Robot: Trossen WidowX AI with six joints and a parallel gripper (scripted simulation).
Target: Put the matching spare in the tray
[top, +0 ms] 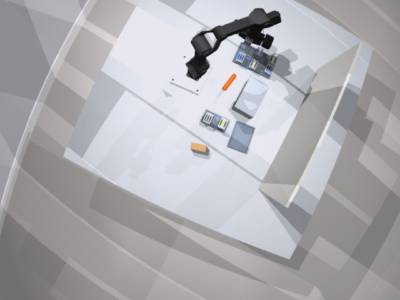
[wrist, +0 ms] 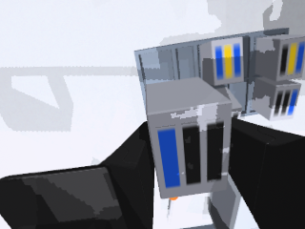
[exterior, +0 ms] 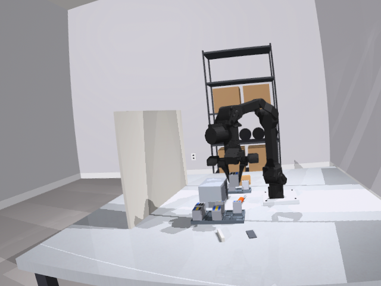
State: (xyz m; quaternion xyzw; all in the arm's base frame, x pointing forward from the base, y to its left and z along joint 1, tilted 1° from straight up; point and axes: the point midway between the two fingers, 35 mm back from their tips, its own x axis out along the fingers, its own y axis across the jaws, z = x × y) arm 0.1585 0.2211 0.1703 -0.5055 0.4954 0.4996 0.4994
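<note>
Now: the shallow grey tray 400 mm to the right of my gripper tip, 170 mm ahead of it and 150 mm below it. Round my gripper tip: white bar (150 mm to the left, 140 mm below, 40 mm ahead); then tall white panel (380 mm ahead, 240 mm to the right, 80 mm above); then mounted unit (220 mm to the right, 130 mm ahead, 100 mm below).
</note>
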